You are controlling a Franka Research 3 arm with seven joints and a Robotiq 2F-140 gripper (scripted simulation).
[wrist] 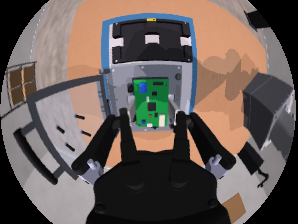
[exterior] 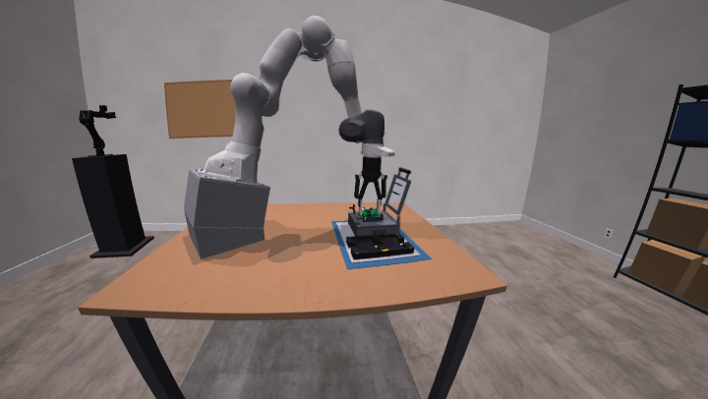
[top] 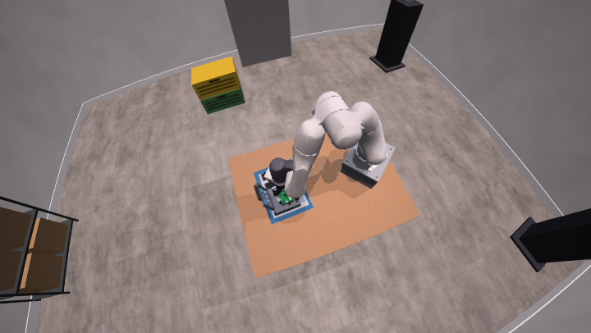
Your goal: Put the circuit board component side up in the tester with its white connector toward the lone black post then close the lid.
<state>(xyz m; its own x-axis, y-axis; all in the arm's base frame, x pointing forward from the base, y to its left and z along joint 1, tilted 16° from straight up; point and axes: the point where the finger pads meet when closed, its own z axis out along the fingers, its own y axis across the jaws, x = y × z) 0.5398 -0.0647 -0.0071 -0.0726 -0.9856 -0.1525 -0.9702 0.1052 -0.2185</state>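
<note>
My hand is 20 mm above the green circuit board. From my hand the other things lie so: tester lid 130 mm ahead, 10 mm to the right, 80 mm above.
</note>
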